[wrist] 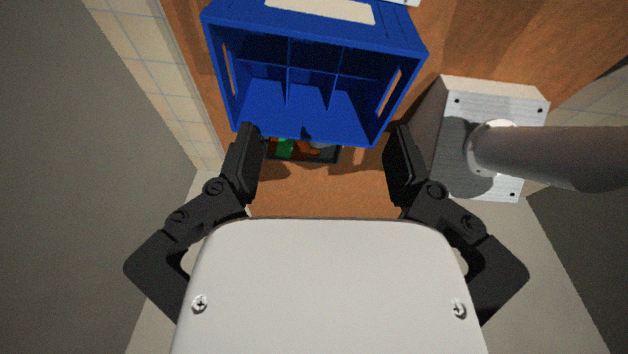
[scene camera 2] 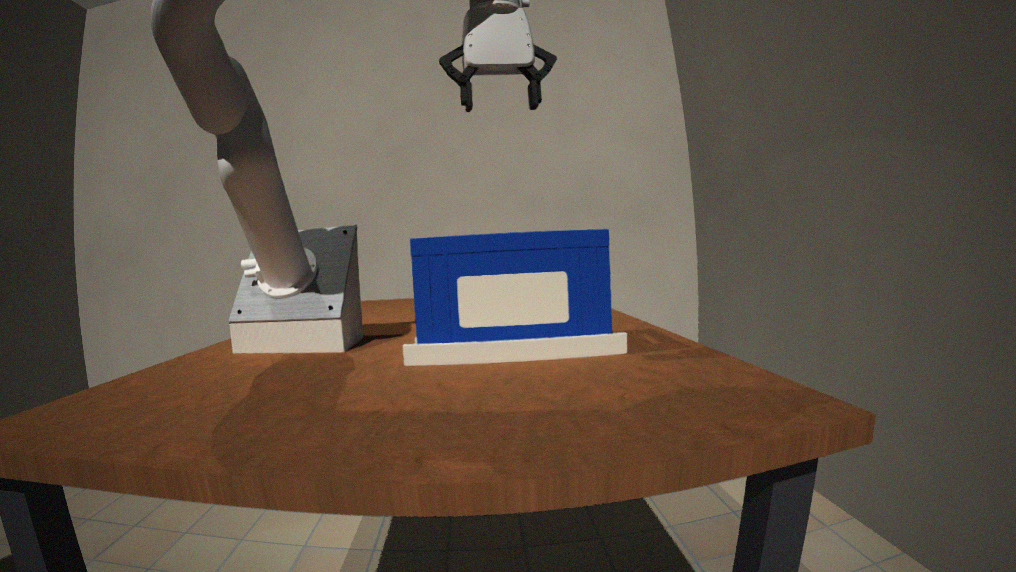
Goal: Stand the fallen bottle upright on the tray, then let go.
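Pixels of known places: gripper, fingertip midpoint: [wrist: 323, 139] [scene camera 2: 501, 108]; arm's base, link origin: [wrist: 491, 148] [scene camera 2: 287, 273].
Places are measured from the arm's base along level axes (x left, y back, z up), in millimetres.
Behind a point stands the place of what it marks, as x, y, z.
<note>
A brown bottle with a green label [wrist: 284, 148] @[116, -473, -65] lies on its side in a dark tray [wrist: 339, 154] @[190, -306, -112], at the far edge of the blue crate in the wrist view. The crate hides part of both. Neither the bottle nor the tray shows in the scene view, where the crate stands in front. My gripper [scene camera 2: 500, 106] @[-238, -386, 213] [wrist: 323, 139] @[-238, -386, 213] is open and empty, high above the crate and the table, fingers pointing down.
A tall blue crate [scene camera 2: 511, 257] @[-222, -391, 4] [wrist: 310, 117] @[-44, -401, -20] with inner dividers stands on the wooden table [scene camera 2: 455, 426] @[-497, -298, -137] [wrist: 320, 195] @[544, -347, -137]. A white strip [scene camera 2: 515, 348] @[-233, -388, -118] runs along its front. The robot's base block [scene camera 2: 286, 336] @[-74, -12, -108] [wrist: 492, 84] @[-74, -2, -122] stands beside it. A grey object [wrist: 324, 143] @[165, -357, -133] lies near the bottle.
</note>
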